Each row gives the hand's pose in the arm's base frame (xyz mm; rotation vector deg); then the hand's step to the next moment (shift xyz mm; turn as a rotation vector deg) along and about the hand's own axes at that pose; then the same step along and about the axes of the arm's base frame.
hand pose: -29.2 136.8 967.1 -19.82 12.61 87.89
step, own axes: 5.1 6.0 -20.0 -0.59 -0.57 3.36
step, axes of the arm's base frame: -4.3 -2.3 -20.9 0.30 0.64 3.39
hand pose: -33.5 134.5 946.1 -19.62 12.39 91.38
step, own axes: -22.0 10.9 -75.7 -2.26 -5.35 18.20
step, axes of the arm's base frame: -3.7 -47.3 -63.9 3.83 4.45 18.18
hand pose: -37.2 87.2 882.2 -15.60 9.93 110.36
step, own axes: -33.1 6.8 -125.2 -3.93 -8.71 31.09
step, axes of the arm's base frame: 18.4 -63.4 -111.6 6.17 7.38 31.07
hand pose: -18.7 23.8 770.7 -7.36 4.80 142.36
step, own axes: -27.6 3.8 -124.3 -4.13 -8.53 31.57
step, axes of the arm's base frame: 28.4 -31.0 -120.2 6.18 7.16 31.57
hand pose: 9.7 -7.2 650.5 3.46 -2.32 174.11
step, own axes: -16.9 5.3 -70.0 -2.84 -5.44 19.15
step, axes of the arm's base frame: 13.6 -5.0 -70.7 4.11 4.57 19.15
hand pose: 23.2 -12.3 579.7 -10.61 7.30 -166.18
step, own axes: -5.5 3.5 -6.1 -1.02 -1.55 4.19
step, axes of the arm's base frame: 5.3 -1.7 -7.0 1.20 1.44 4.18
